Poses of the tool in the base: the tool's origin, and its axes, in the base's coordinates. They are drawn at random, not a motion.
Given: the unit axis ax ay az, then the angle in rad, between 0 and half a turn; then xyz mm.
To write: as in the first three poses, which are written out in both.
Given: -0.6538, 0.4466, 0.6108, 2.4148, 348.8, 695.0, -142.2
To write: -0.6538, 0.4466, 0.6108, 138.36, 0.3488, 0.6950, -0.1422
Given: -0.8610, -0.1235, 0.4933, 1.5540, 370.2, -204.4, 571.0
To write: -0.8610, -0.1235, 0.4933, 89.04, 0.3702, -0.2044, 0.5710
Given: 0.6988, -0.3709, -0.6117, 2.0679, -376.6, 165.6, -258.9
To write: 0.6988, -0.3709, -0.6117, 118.48, -0.3766, 0.1656, -0.2589
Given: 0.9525, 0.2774, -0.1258, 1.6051, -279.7, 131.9, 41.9
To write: 0.9525, 0.2774, -0.1258, 91.97, -0.2797, 0.1319, 0.0419
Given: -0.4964, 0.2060, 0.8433, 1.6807, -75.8, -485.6, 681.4
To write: -0.4964, 0.2060, 0.8433, 96.30, -0.0758, -0.4856, 0.6814
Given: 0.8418, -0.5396, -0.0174, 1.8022, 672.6, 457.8, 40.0
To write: 0.8418, -0.5396, -0.0174, 103.26, 0.6726, 0.4578, 0.0400
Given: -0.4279, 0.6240, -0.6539, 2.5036, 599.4, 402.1, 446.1
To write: -0.4279, 0.6240, -0.6539, 143.45, 0.5994, 0.4021, 0.4461
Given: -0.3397, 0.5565, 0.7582, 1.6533, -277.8, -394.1, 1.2
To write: -0.3397, 0.5565, 0.7582, 94.73, -0.2778, -0.3941, 0.0012
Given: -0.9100, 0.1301, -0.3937, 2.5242, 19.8, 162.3, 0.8
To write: -0.9100, 0.1301, -0.3937, 144.63, 0.0198, 0.1623, 0.0008
